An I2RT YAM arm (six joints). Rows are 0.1 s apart.
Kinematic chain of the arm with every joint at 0, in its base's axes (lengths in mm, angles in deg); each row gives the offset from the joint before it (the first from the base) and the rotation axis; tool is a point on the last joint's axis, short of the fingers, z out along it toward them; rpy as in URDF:
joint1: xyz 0 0 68 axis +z
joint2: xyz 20 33.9 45.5 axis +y
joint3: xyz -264 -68.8 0 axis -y
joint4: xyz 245 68.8 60 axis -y
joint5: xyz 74 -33.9 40.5 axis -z
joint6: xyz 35.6 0 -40.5 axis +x
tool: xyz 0 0 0 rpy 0 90 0
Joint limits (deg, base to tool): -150..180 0..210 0..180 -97..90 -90..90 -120..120
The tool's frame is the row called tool.
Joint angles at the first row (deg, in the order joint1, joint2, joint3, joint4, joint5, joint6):
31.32, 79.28, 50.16, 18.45, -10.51, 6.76
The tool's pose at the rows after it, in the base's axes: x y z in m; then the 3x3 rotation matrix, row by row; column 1 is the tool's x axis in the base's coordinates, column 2 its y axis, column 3 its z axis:
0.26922 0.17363 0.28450; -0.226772 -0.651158 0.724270; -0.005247 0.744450 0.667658; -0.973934 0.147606 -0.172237
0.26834 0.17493 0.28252; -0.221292 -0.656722 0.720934; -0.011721 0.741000 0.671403; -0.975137 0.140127 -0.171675
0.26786 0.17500 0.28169; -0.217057 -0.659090 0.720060; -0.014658 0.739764 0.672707; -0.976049 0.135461 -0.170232
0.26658 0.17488 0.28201; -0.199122 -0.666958 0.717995; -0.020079 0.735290 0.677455; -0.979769 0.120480 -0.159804
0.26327 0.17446 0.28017; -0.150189 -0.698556 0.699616; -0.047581 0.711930 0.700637; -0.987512 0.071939 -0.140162
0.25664 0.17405 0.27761; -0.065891 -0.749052 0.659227; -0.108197 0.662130 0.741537; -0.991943 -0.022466 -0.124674
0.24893 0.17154 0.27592; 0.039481 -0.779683 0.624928; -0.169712 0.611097 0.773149; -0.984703 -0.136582 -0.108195
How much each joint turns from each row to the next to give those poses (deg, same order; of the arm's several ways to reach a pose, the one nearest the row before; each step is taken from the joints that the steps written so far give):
0.30, -0.10, -0.66, 1.13, -0.38, -0.07
0.28, 0.13, -0.38, 0.54, -0.01, -0.44
0.05, -0.02, -0.25, 0.32, -0.04, -0.26
0.08, -0.25, -0.40, 0.75, -0.22, -0.81
0.07, -0.45, -1.29, 1.96, -1.65, -2.86
0.24, -0.99, -1.76, 1.58, -3.08, -5.67
0.09, -1.56, -1.99, 1.33, -2.62, -6.63

